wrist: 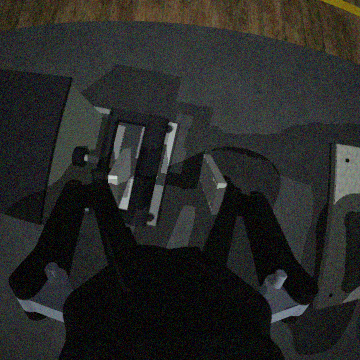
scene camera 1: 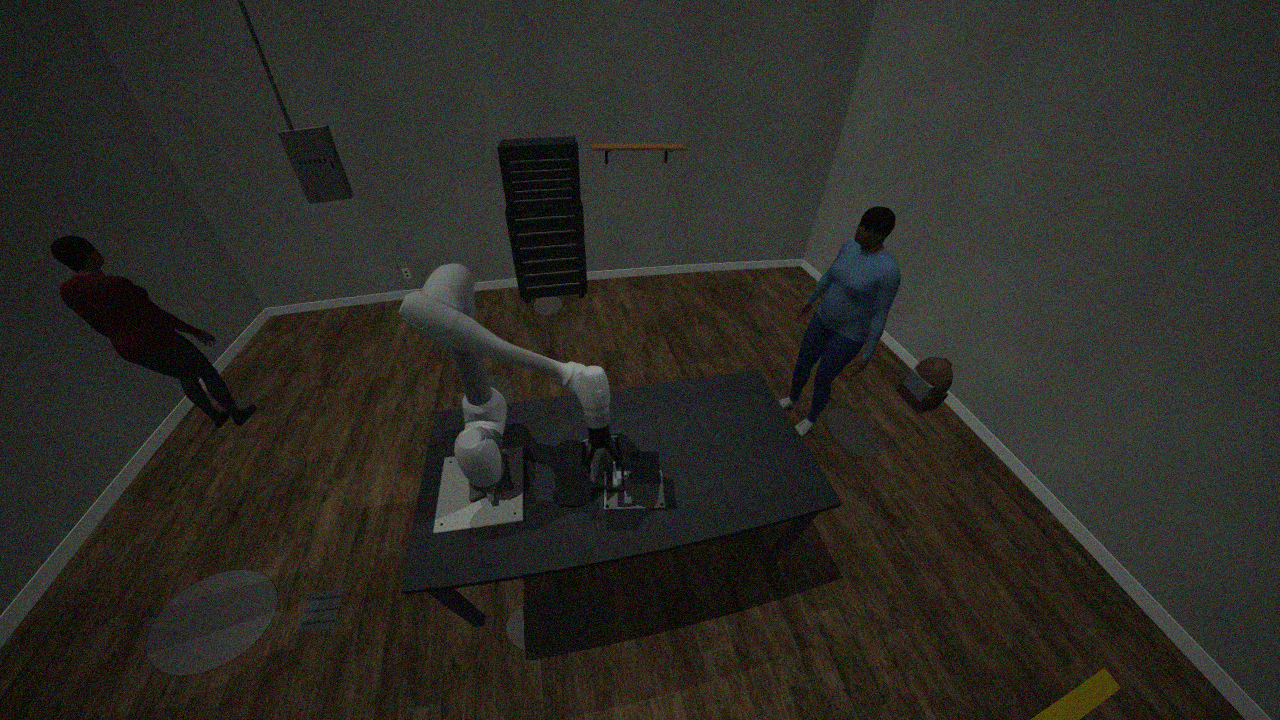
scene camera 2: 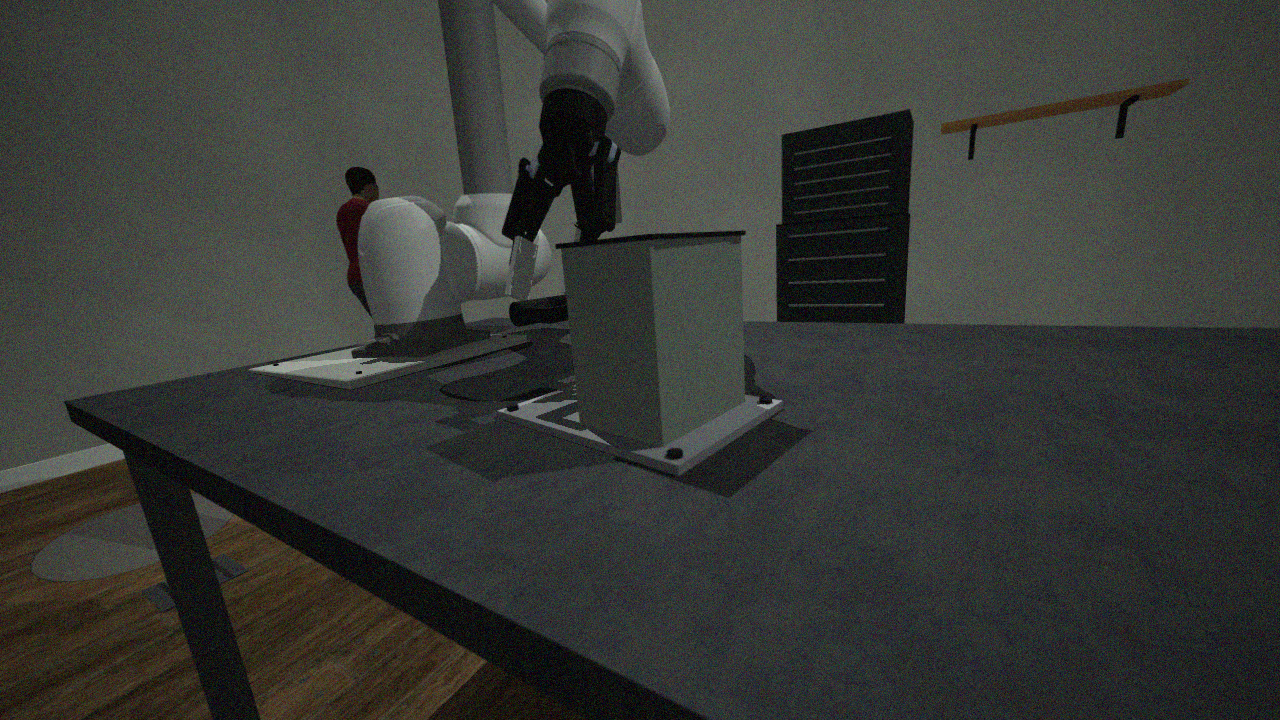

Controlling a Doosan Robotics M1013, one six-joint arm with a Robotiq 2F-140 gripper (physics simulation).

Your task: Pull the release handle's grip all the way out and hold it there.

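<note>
The release handle's pale green housing [scene camera 2: 617, 340] [wrist: 67, 135] has a dark top and stands on a white plate [scene camera 2: 716, 438] [wrist: 172, 137] on the table. Its black grip [scene camera 2: 537, 310] [wrist: 151, 160] sticks out on the robot's side; in the wrist view it is a dark bar in front of the housing. My gripper [scene camera 1: 605, 470] [scene camera 2: 553, 257] [wrist: 165, 163] is open and points down above the grip, its fingertips on either side of the bar in the wrist view. Nothing is held. The housing hides one fingertip in scene camera 2. How far the grip stands out is hard to tell in the dim light.
The arm's white base plate [scene camera 1: 452, 505] [scene camera 2: 331, 368] [wrist: 346, 180] is bolted to the dark table [scene camera 1: 716, 429] [scene camera 2: 984, 501]. A person in blue [scene camera 1: 854, 291] stands beyond the table's right end. A person in red [scene camera 1: 120, 313] [scene camera 2: 351, 223] stands at the left. A dark cabinet [scene camera 1: 546, 217] [scene camera 2: 845, 219] stands behind.
</note>
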